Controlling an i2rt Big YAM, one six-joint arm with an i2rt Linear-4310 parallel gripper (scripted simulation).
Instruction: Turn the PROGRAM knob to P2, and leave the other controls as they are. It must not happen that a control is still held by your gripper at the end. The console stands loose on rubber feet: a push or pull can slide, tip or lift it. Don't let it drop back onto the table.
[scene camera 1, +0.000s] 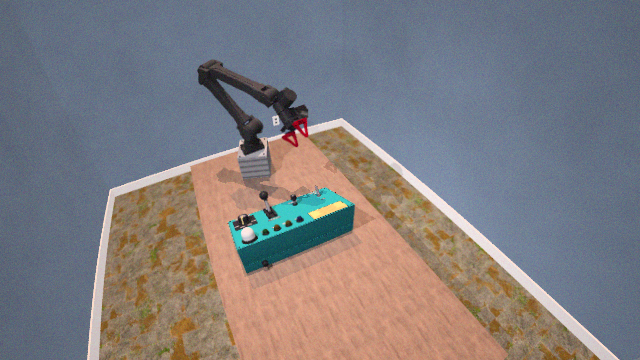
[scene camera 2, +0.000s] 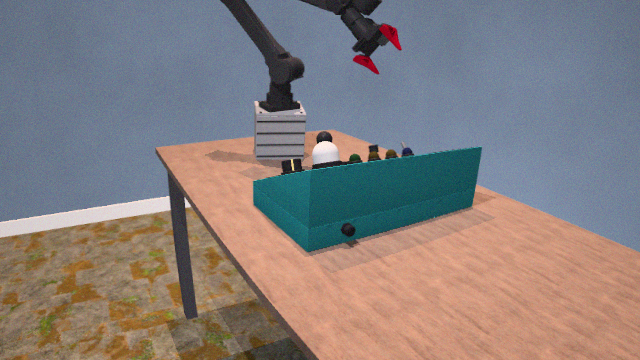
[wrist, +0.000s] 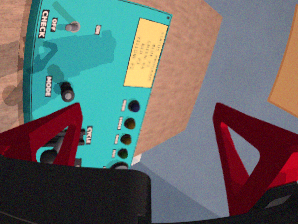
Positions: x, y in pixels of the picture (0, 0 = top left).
Scene:
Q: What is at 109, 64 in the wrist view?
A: A teal console.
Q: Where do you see my gripper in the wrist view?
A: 147, 110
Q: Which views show the teal console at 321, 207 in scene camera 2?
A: Scene camera 1, scene camera 2 and the wrist view: all of them.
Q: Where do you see a teal console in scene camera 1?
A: At 321, 217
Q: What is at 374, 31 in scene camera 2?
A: My gripper.

